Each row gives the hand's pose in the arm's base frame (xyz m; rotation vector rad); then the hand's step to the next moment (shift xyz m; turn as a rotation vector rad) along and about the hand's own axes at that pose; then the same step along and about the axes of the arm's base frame.
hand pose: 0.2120 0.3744 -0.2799 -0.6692 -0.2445 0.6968
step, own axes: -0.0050 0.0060 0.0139 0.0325 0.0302 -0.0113
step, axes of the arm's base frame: -0.0127 0.0069 0.0068 0.0136 0.0333 -0.0283
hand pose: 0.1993 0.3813 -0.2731 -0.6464 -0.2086 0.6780
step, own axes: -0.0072 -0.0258 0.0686 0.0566 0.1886 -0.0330
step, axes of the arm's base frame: -0.0183 0.0134 0.0701 -0.0414 0.1322 -0.1437
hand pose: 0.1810 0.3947 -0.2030 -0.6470 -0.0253 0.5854
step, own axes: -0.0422 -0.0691 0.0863 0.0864 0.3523 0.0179
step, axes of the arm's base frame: -0.0177 -0.0180 0.1156 -0.1094 0.2816 -0.2016
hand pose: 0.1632 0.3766 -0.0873 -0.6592 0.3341 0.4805
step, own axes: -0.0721 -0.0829 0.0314 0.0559 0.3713 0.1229
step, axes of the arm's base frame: -0.0126 -0.0595 0.0968 -0.1299 0.3535 -0.1195
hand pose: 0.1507 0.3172 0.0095 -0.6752 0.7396 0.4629
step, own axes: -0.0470 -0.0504 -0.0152 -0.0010 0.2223 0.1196
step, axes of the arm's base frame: -0.0076 -0.0528 0.0462 -0.0793 0.2387 -0.0209
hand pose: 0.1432 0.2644 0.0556 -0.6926 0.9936 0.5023
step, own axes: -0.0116 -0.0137 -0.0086 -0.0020 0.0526 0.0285
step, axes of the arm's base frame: -0.0012 -0.0165 0.0111 -0.0195 0.0565 -0.0033
